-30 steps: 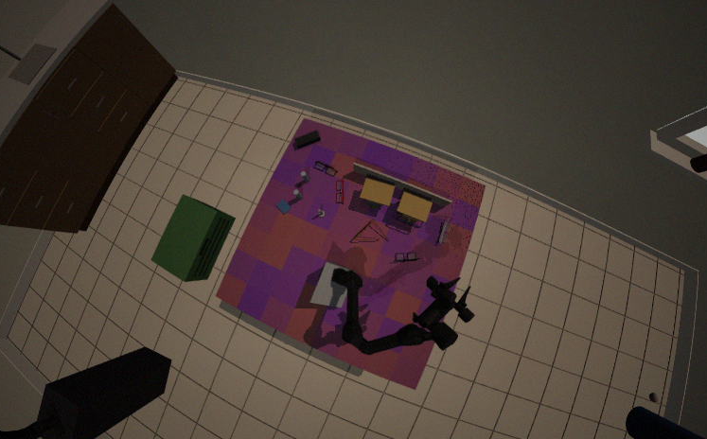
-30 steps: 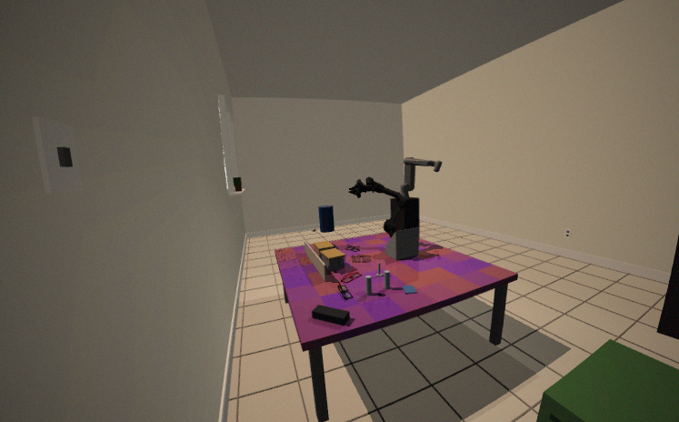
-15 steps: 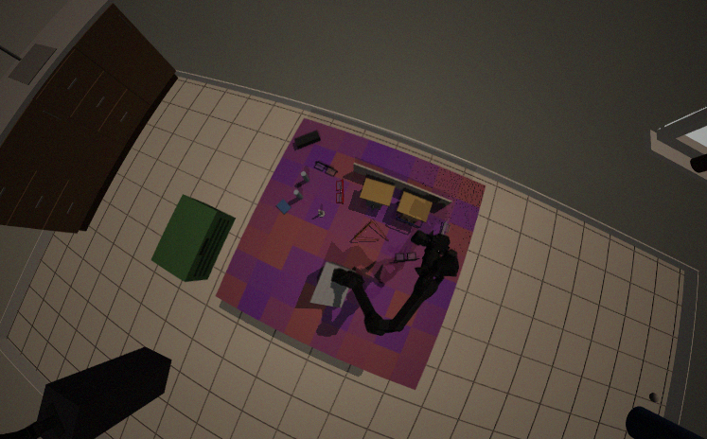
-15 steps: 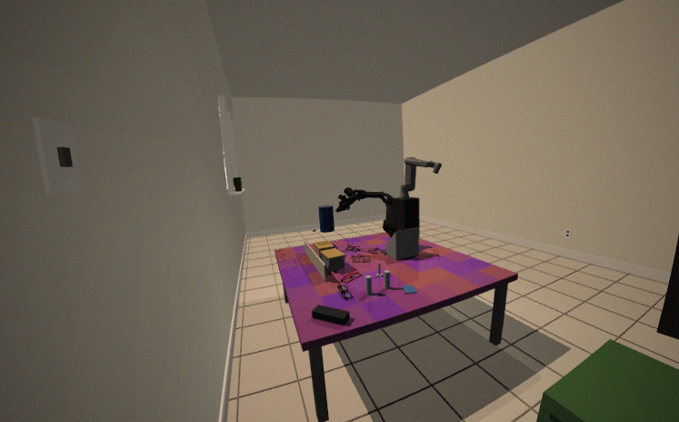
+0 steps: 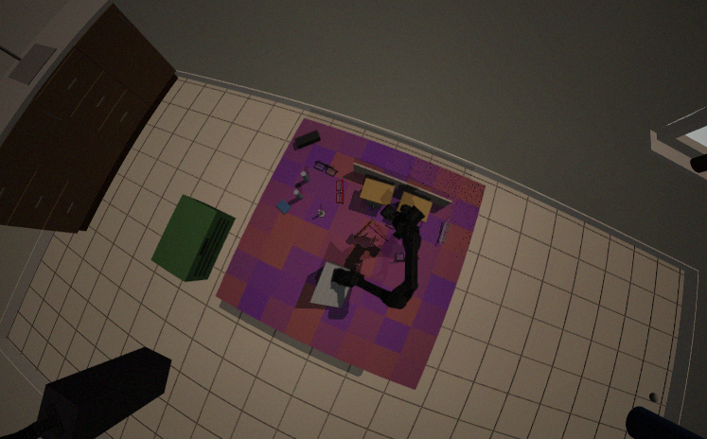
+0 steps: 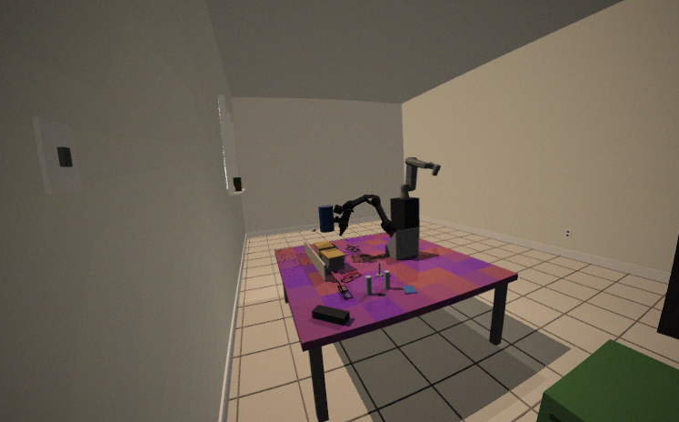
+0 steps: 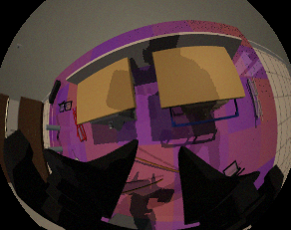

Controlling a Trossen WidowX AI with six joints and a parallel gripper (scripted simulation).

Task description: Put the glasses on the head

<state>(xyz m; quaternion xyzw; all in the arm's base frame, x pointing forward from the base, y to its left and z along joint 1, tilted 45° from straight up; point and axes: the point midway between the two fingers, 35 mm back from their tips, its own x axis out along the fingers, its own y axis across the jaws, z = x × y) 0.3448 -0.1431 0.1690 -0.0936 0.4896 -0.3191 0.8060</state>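
Now: gripper tip 16 cm above the tortoiseshell glasses, 10 cm past it and 9 cm to the right of it. From my gripper tip the other things lie so: blue pad (66 cm to the left, 18 cm below, 6 cm behind); backboard (22 cm ahead, 12 cm below); black case (64 cm to the left, 41 cm ahead, 16 cm below).
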